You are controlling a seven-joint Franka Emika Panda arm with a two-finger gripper.
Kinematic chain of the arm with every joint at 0, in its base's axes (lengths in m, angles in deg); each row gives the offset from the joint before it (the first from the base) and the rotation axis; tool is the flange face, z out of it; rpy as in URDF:
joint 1: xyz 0 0 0.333 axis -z
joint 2: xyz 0 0 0 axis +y
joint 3: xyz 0 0 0.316 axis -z
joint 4: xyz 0.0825 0 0 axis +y
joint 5: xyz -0.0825 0 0.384 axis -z
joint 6: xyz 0 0 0 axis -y
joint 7: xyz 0.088 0 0 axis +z
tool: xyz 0 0 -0.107 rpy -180 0 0
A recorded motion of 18 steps. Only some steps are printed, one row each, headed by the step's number.
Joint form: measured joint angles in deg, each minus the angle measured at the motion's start. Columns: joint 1, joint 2, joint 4, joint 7, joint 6, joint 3, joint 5.
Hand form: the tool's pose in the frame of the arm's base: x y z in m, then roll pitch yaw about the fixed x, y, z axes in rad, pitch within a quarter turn. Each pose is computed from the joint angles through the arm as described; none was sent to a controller.
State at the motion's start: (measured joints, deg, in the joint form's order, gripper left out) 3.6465 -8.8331 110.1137 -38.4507 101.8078 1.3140 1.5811
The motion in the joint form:
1: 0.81 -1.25 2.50 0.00 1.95 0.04 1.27
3: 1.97 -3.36 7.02 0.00 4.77 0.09 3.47
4: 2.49 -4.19 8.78 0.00 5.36 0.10 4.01
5: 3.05 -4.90 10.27 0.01 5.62 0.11 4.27
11: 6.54 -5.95 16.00 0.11 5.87 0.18 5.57
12: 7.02 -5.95 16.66 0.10 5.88 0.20 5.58
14: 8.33 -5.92 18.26 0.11 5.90 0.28 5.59
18: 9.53 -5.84 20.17 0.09 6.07 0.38 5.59
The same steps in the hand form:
1: 0.5059 -0.0563 0.5508 3.1199 -0.0442 -0.7604
3: 0.4926 -0.0683 0.5358 3.0960 -0.0713 -0.7676
4: 0.4863 -0.0727 0.5291 3.0857 -0.0716 -0.7725
5: 0.4802 -0.0771 0.5231 3.0771 -0.0667 -0.7799
11: 0.4564 -0.1045 0.4848 3.0147 -0.0163 -0.8292
12: 0.4535 -0.1081 0.4794 3.0080 -0.0071 -0.8378
14: 0.4458 -0.1178 0.4662 2.9917 0.0158 -0.8617
18: 0.4370 -0.1262 0.4505 2.9735 0.0418 -0.8846

